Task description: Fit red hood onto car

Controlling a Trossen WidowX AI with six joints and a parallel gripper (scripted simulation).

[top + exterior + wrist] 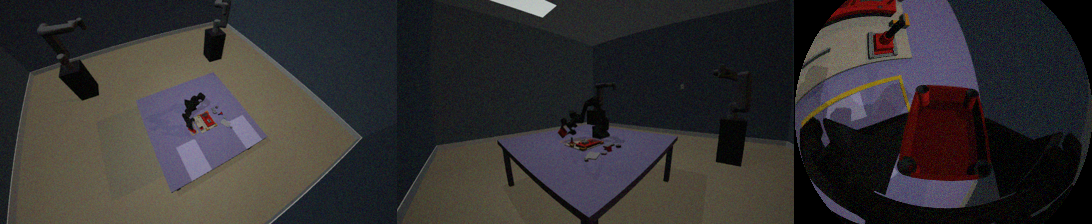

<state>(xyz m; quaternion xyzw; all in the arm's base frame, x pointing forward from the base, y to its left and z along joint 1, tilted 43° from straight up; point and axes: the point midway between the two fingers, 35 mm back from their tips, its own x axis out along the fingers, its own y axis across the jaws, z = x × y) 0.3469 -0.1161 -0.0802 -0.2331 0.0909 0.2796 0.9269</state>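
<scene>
The red hood is 1 cm to the right of my gripper tip. The rest, counted from my gripper tip: grey flat plate: 44 cm to the left, 8 cm below, 5 cm ahead; then jig: 22 cm to the left, 7 cm below, 7 cm behind.
</scene>
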